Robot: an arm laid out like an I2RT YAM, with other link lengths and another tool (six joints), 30 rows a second.
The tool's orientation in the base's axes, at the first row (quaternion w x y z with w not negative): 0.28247 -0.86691 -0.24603 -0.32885
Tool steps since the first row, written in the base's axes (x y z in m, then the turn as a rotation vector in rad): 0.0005 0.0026 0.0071 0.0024 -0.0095 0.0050; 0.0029 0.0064 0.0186 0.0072 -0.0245 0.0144; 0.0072 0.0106 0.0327 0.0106 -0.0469 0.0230; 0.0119 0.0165 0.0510 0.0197 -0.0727 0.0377; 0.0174 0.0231 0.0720 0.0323 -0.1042 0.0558; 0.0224 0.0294 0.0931 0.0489 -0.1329 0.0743; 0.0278 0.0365 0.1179 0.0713 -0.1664 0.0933; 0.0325 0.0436 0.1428 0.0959 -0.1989 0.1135; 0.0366 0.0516 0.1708 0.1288 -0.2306 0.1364
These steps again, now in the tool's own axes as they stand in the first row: 0.0060 -0.0039 -0.0025 0.0028 0.0067 -0.0083; 0.0167 -0.0089 -0.0062 0.0091 0.0173 -0.0218; 0.0305 -0.0139 -0.0104 0.0120 0.0327 -0.0403; 0.0480 -0.0213 -0.0159 0.0223 0.0520 -0.0624; 0.0682 -0.0296 -0.0224 0.0359 0.0764 -0.0888; 0.0879 -0.0380 -0.0293 0.0531 0.1012 -0.1119; 0.1108 -0.0479 -0.0378 0.0733 0.1328 -0.1359; 0.1333 -0.0583 -0.0467 0.0961 0.1646 -0.1591; 0.1578 -0.0707 -0.0572 0.1266 0.2000 -0.1798
